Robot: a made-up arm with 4 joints.
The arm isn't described. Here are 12 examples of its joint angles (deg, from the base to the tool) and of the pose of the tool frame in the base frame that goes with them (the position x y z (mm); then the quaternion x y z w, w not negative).
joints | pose
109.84 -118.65 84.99 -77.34 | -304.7 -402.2 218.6 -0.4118 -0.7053 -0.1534 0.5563
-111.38 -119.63 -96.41 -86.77 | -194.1 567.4 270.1 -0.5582 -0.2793 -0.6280 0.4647
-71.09 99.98 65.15 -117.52 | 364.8 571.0 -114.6 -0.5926 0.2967 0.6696 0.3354
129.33 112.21 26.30 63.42 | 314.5 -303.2 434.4 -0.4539 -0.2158 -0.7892 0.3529
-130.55 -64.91 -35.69 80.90 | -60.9 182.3 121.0 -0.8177 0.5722 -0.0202 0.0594
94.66 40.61 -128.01 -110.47 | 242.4 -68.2 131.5 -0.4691 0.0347 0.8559 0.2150
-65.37 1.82 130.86 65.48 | 52.8 128.3 32.0 0.3721 0.0057 -0.9093 0.1860
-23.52 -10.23 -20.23 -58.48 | 59.0 34.0 93.2 -0.3095 -0.1810 0.0744 0.9306
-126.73 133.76 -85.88 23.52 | 238.5 553.2 467.2 -0.4387 -0.2085 -0.6938 0.5317
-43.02 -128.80 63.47 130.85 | -68.2 274.1 -281.8 -0.3923 0.7102 -0.3683 0.4540
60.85 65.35 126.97 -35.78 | 467.6 -219.5 -37.4 0.6019 -0.0718 0.7876 0.1109
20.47 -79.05 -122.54 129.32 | -62.8 -103.1 -244.1 -0.0231 0.5733 0.4716 0.6696
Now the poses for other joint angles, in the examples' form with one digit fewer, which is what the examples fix.
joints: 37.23 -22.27 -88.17 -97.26
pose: -115 -36 -20 -0.702 -0.462 0.522 0.149
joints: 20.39 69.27 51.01 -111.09
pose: 447 -86 -347 -0.778 0.613 0.116 0.082
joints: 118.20 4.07 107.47 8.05
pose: 81 -6 62 -0.501 -0.709 -0.383 0.315
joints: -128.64 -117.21 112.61 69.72
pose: -96 406 383 -0.172 0.199 0.610 0.747
